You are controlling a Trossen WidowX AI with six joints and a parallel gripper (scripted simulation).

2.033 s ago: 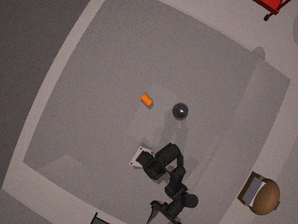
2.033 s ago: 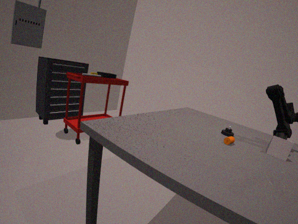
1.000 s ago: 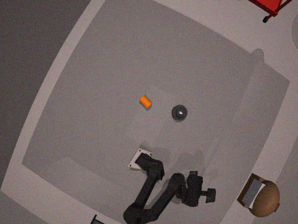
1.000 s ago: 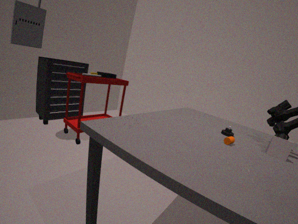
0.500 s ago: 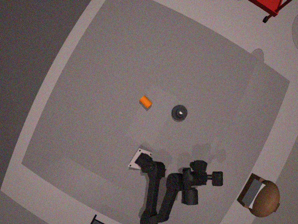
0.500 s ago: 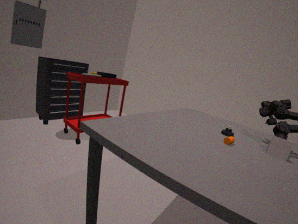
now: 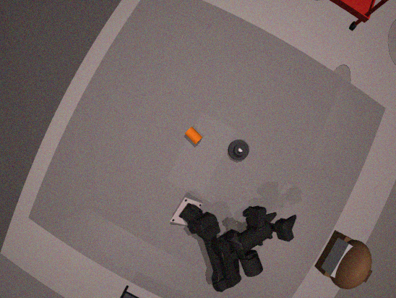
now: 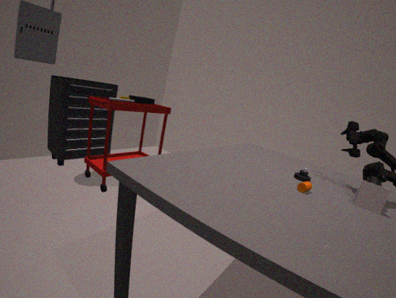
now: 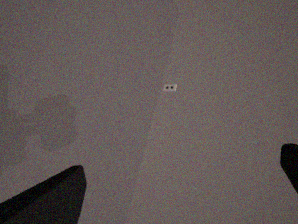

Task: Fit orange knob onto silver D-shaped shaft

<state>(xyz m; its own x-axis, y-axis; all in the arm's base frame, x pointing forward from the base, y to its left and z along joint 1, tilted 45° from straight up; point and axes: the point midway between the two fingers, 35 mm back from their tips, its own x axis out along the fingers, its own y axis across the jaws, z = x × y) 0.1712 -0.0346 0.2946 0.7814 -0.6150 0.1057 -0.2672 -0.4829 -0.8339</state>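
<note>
The orange knob is 420 mm to the left of my gripper tip, 210 mm below it and 40 mm ahead of it. The rest, counted from my gripper tip: dark round pedestal: 230 mm to the left, 200 mm below, 100 mm ahead.
</note>
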